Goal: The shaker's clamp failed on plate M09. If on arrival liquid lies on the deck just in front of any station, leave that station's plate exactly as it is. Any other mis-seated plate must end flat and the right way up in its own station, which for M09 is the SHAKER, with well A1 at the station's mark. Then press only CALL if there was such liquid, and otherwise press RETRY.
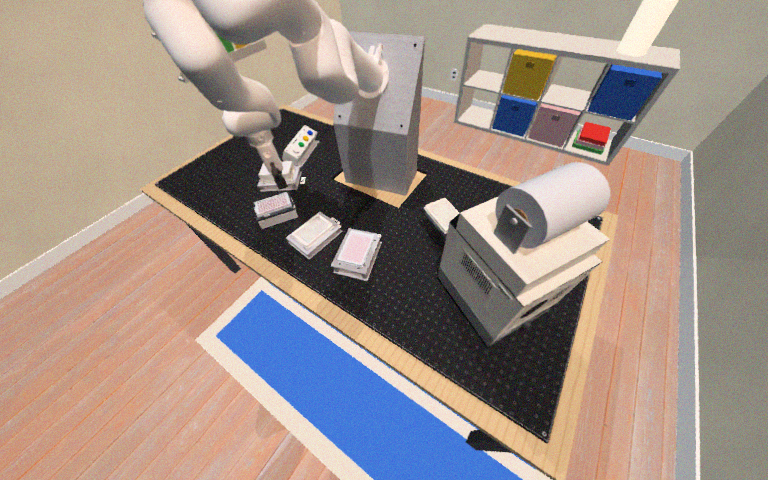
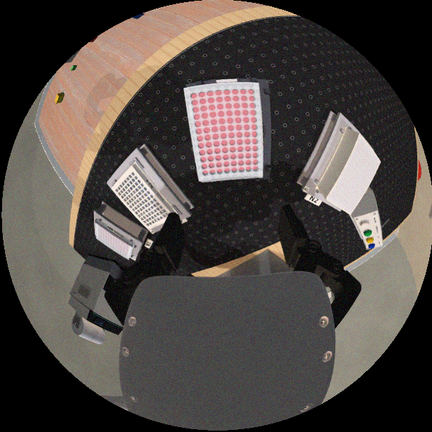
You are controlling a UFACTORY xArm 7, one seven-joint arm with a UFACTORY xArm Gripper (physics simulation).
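Places are measured from the arm's base along level axes (x ahead, y left, z up), in metres.
Where they show: gripper, fingertip midpoint: [image 1: 280, 180]; arm's base, origin of the base link: [image 1: 371, 77].
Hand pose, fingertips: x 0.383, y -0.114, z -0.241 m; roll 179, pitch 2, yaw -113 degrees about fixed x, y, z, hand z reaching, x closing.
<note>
Each offset is from my fingertips to the top centre of the thing. "spot": to the spot under its first point. Level surfaces: height alone.
My gripper [image 1: 281, 181] [image 2: 230, 221] is open and empty, above the deck by the N2 station [image 1: 278, 185] [image 2: 317, 150], which bears a plain white block [image 1: 277, 169] [image 2: 352, 167]. A pink-welled plate @[dx +0.057, dy -0.024, dz -0.077 m] [image 1: 274, 203] [image 2: 225, 132] lies over a dark-edged station @[spot: dx +0.078, dy +0.015, dz -0.123 m] [image 1: 277, 218] [image 2: 266, 130], wells up. A pale plate with dark wells @[dx +0.032, dy +0.175, dz -0.109 m] [image 1: 314, 230] [image 2: 140, 197] and another pink plate @[dx -0.005, dy +0.361, dz -0.091 m] [image 1: 356, 247] [image 2: 114, 241] lie on neighbouring stations. Exact seating, M09 and the A1 marks cannot be read. I make out no liquid. The control panel @[dx -0.273, dy -0.290, dz -0.071 m] [image 1: 299, 144] [image 2: 367, 231] has green, yellow and blue buttons; its lettering is illegible.
A grey pedestal [image 1: 376, 152] stands behind the stations. A large boxy machine with a white roll @[spot: dx -0.119, dy +0.791, dz +0.296 m] [image 1: 560, 198] stands on the right of the black deck @[dz -0.155 m] [image 1: 407, 305] [image 2: 310, 65], with a small pale pad @[dx -0.263, dy +0.526, dz -0.037 m] [image 1: 441, 211] beside it. The deck has a wooden edge [image 1: 339, 319].
</note>
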